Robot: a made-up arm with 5 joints.
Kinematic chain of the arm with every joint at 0, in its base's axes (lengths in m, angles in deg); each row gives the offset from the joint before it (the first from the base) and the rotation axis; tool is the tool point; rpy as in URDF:
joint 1: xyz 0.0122 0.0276 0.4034 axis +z
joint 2: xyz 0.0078 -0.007 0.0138 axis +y
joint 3: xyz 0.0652 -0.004 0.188 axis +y
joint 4: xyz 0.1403 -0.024 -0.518 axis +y
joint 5: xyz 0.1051 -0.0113 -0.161 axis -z
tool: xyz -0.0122 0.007 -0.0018 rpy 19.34 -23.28 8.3
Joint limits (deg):
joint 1: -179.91..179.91
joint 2: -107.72..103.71
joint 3: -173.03..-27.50
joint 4: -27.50..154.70
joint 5: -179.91..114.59
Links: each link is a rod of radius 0.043 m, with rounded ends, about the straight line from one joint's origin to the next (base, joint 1, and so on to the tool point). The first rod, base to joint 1, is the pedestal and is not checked.
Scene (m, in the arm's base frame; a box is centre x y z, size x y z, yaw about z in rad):
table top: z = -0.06
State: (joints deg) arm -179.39 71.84 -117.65 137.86 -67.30
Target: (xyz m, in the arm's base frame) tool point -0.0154 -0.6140 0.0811
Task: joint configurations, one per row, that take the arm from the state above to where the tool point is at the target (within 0.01 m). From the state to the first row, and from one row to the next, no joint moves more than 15 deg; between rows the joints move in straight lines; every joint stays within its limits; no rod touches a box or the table.
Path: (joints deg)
1: -166.27 71.89 -119.36 134.19 -67.23
2: -153.16 71.94 -121.07 130.52 -67.17
3: -140.04 72.00 -122.77 126.85 -67.10
4: -126.92 72.05 -124.48 123.18 -67.04
5: -113.81 72.10 -126.19 119.51 -66.97
6: -100.69 72.15 -127.90 115.84 -66.91
7: -87.57 72.21 -129.60 112.18 -66.84

